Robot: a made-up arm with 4 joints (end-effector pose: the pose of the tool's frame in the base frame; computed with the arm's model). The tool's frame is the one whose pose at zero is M.
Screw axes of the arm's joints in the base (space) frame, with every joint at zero. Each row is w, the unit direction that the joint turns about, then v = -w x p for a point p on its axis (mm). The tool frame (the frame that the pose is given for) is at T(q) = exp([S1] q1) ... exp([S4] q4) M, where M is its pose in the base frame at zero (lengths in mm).
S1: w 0 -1 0 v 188.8 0 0
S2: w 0 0 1 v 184.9 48 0
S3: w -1 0 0 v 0 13.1 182.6
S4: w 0 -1 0 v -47.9 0 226.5
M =
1 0 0 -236.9
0 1 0 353.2
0 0 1 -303
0 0 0 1
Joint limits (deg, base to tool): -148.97..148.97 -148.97..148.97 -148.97..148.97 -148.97..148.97
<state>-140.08 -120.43 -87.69 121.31</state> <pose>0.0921 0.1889 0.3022 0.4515 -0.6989 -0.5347 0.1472</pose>
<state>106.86 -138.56 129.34 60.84</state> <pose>0.2861 0.3393 0.0283 0.8567 -0.1379 -0.0599 -0.4933</pose>
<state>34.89 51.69 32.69 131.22</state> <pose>-0.0558 0.3304 -0.0799 0.0174 -0.1427 0.8721 -0.4677</pose>
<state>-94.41 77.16 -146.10 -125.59</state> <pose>-0.2132 -0.2326 0.1307 0.6385 -0.6714 -0.0101 -0.3761</pose>
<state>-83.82 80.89 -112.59 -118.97</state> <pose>-0.0766 -0.2318 0.1349 0.6125 -0.4949 -0.3074 -0.5343</pose>
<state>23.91 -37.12 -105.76 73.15</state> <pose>0.0402 0.1994 0.2006 0.1887 0.6072 -0.5968 -0.4895</pose>
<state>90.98 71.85 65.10 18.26</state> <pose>0.4730 0.0243 0.2907 0.1378 -0.6441 -0.7393 0.1400</pose>
